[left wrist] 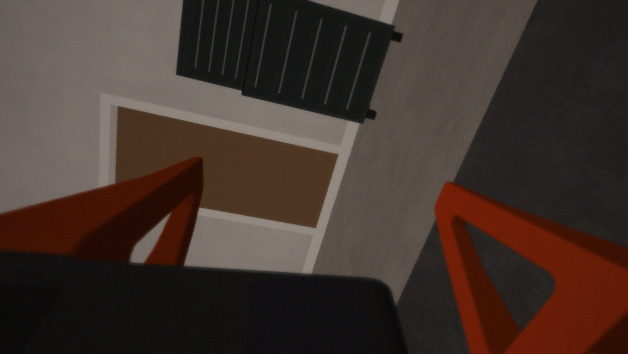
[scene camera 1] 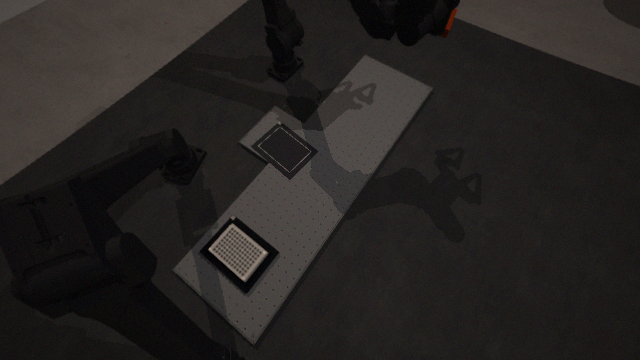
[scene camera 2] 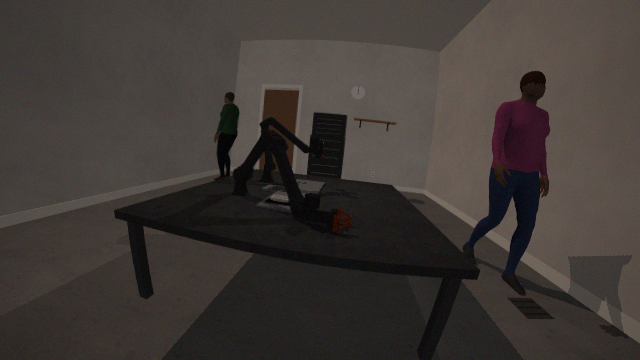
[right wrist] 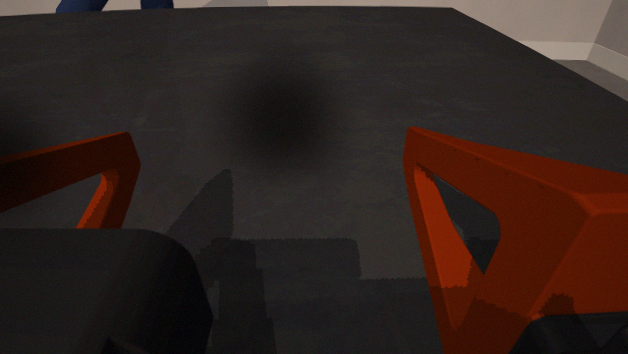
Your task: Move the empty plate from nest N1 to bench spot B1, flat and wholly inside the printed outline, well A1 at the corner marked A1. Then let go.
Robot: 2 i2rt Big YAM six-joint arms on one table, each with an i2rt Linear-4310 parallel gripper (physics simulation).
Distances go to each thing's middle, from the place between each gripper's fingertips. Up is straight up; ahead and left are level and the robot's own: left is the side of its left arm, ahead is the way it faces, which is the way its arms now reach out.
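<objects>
Counting from my left hand, the black mat with white outline [scene camera 1: 284, 149] is 290 mm below it, 470 mm to the right of it and 210 mm behind it. There's also a white well plate [scene camera 1: 242, 255], and that plate is 280 mm below my left hand, 780 mm to the right of it and 110 mm behind it.
My right hand is 1 cm above the white well plate, 39 cm past it and 25 cm to the right of it. The black mat with white outline is 2 cm below my right hand, 56 cm to the left of it and 49 cm behind it. Going by their middles, of the things named here the white well plate is the nearest to my right hand.
</objects>
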